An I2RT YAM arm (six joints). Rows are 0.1 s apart.
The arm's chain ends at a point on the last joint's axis. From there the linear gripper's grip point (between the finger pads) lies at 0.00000 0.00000 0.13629 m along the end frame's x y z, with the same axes.
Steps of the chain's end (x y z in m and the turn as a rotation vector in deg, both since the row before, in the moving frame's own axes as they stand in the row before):
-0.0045 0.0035 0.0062 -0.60 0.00 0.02
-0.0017 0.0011 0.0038 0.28 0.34 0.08
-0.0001 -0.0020 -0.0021 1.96 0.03 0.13
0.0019 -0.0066 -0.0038 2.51 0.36 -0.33
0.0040 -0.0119 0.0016 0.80 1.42 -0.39
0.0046 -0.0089 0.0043 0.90 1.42 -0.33
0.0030 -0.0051 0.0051 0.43 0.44 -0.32
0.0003 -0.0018 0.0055 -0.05 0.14 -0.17
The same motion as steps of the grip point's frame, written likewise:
-0.0045 0.0049 0.0062 -0.60 0.00 0.02
-0.0009 0.0004 0.0038 0.28 0.34 0.08
0.0000 -0.0067 -0.0022 1.96 0.03 0.13
0.0027 -0.0126 -0.0039 2.51 0.36 -0.33
0.0074 -0.0138 0.0015 0.80 1.42 -0.39
0.0080 -0.0111 0.0042 0.90 1.42 -0.33
0.0040 -0.0061 0.0051 0.43 0.44 -0.32
0.0006 -0.0017 0.0055 -0.05 0.14 -0.17

